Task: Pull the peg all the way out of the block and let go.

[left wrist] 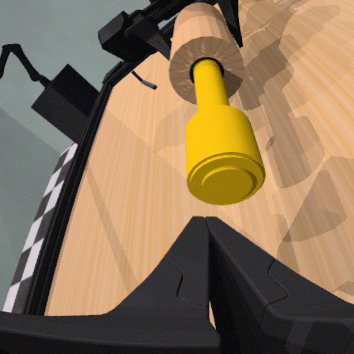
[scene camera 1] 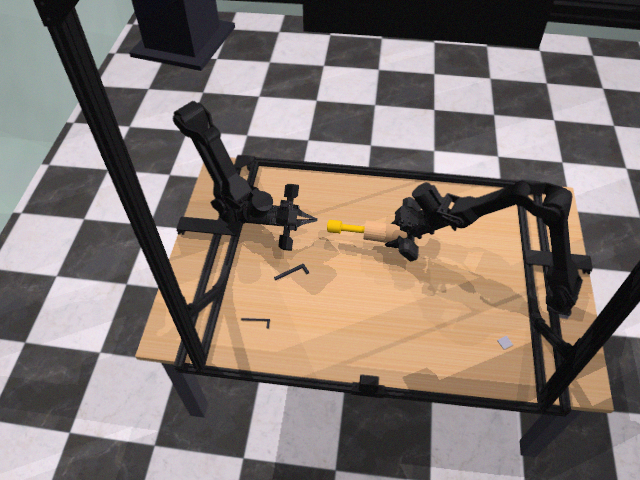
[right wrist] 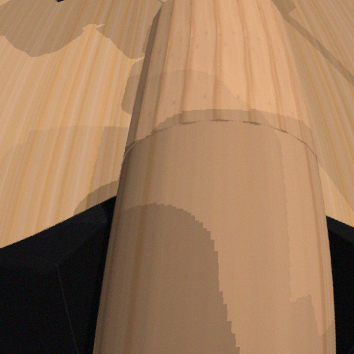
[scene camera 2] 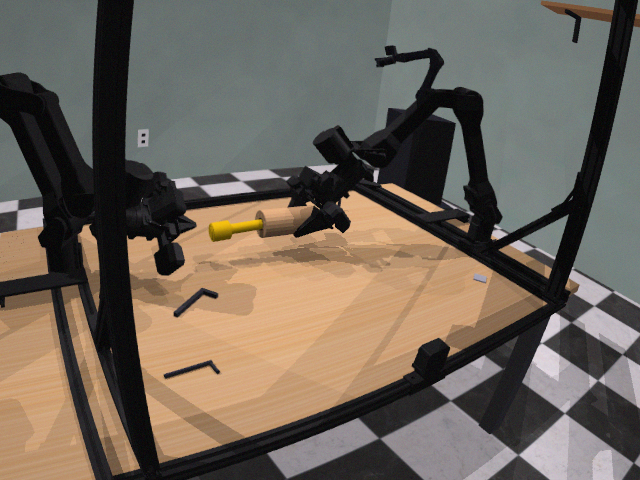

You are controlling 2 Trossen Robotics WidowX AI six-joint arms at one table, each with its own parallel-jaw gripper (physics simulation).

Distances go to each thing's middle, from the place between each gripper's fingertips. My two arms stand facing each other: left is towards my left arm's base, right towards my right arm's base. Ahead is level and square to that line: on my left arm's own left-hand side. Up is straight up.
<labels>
My right gripper is now 2 cm below the round wooden block [right wrist: 219,231]. Also, from my right hand: yellow peg [scene camera 2: 218,231] (11 cm to the left, 2 cm above, 1 cm behind).
My left hand is 9 cm to the left of the yellow peg, 2 cm above it and 1 cm short of it. Also, from my left hand: round wooden block: 20 cm to the right, 2 cm ahead, 1 cm below.
</labels>
